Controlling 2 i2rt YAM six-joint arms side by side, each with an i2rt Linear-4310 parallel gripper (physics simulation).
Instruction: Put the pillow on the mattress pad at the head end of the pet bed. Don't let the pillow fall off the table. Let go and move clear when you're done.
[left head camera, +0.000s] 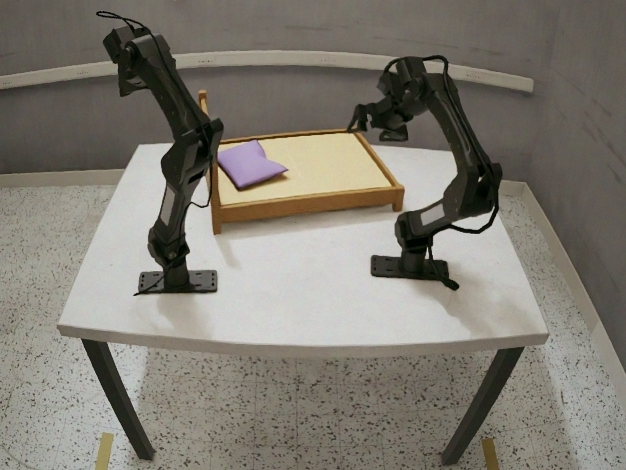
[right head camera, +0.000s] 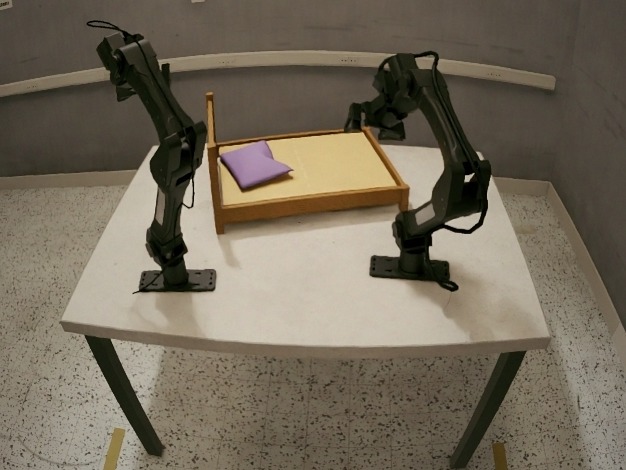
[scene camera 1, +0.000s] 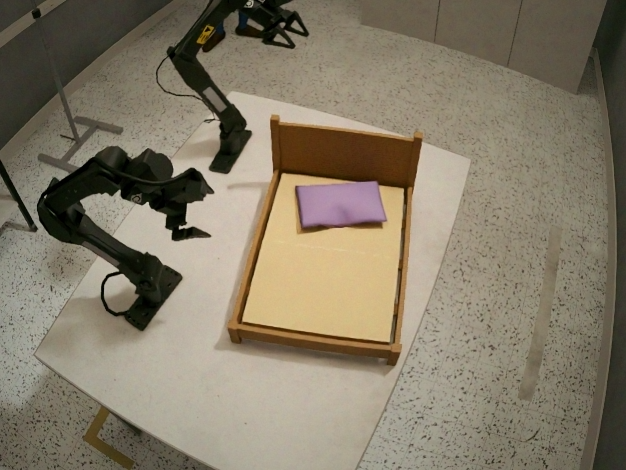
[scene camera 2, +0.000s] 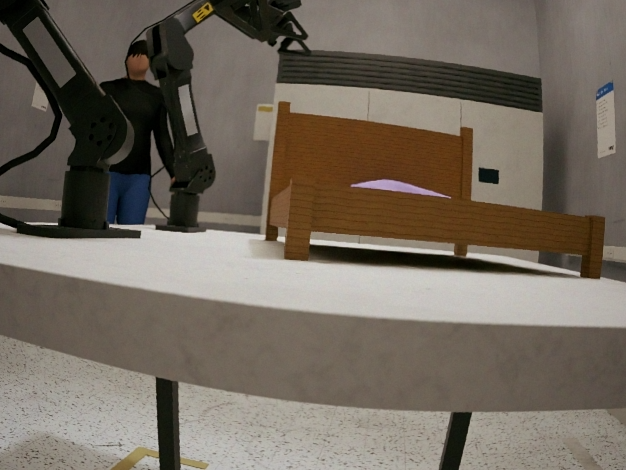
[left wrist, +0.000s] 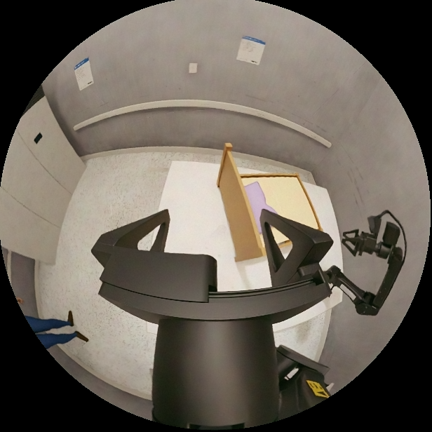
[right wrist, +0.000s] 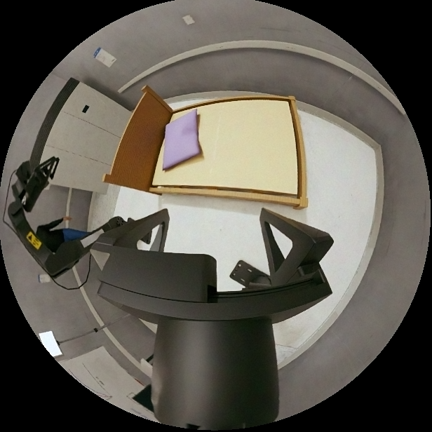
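Note:
The purple pillow (left head camera: 248, 164) (right head camera: 252, 164) (scene camera 1: 341, 204) (scene camera 2: 396, 186) (left wrist: 257, 202) (right wrist: 181, 140) lies flat on the yellow mattress pad (left head camera: 328, 161) (right head camera: 338, 161) (scene camera 1: 323, 288) (right wrist: 245, 145), near the tall headboard (scene camera 1: 343, 151) (scene camera 2: 374, 146) (right wrist: 142, 140) of the wooden pet bed (left head camera: 313, 203) (right head camera: 313, 201). My right gripper (right wrist: 214, 212) (scene camera 1: 209, 212) is open and empty, raised apart from the pillow, above the table beside the bed. My left gripper (left wrist: 214, 213) (scene camera 1: 300, 40) is open and empty, high above the table's other end, behind the headboard.
The bed stands on the white table (left head camera: 303, 283) (scene camera 1: 176, 384), close to its far edge. Low wooden rails and a footboard (scene camera 1: 313, 345) surround the pad. Both arm bases (left head camera: 177, 281) (left head camera: 409, 266) stand on the table. A person (scene camera 2: 136, 126) stands beyond the table.

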